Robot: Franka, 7 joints.
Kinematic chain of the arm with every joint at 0, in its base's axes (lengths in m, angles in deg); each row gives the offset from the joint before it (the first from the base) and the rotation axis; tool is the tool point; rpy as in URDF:
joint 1: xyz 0 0 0.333 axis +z
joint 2: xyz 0 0 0 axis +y
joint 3: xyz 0 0 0.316 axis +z
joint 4: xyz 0.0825 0 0 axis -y
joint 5: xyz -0.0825 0 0.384 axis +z
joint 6: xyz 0 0 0 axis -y
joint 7: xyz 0.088 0 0 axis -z
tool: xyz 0 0 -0.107 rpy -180 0 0
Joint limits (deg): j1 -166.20..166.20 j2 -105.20..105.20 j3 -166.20..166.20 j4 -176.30..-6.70 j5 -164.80..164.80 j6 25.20..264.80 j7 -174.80..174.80
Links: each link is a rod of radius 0.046 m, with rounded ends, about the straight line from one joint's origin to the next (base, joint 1, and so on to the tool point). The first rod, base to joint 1, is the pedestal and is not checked.
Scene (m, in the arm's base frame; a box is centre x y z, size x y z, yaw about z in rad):
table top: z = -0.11
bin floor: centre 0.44 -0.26 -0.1 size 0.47 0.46 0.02 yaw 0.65
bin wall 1: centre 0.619 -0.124 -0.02 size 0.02 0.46 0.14 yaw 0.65
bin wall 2: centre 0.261 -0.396 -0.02 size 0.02 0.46 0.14 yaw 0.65
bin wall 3: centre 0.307 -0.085 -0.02 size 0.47 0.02 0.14 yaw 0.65
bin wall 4: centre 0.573 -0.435 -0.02 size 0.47 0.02 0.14 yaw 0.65
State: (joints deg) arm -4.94 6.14 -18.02 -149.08 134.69 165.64 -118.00
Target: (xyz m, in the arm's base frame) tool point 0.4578 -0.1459 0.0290
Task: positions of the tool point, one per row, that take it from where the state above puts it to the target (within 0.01 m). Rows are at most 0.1 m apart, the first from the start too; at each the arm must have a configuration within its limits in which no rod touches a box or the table.
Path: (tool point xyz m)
1: 0.3759 -0.1830 0.1546
2: 0.4230 -0.1695 0.0978
3: 0.4578 -0.1459 0.0290

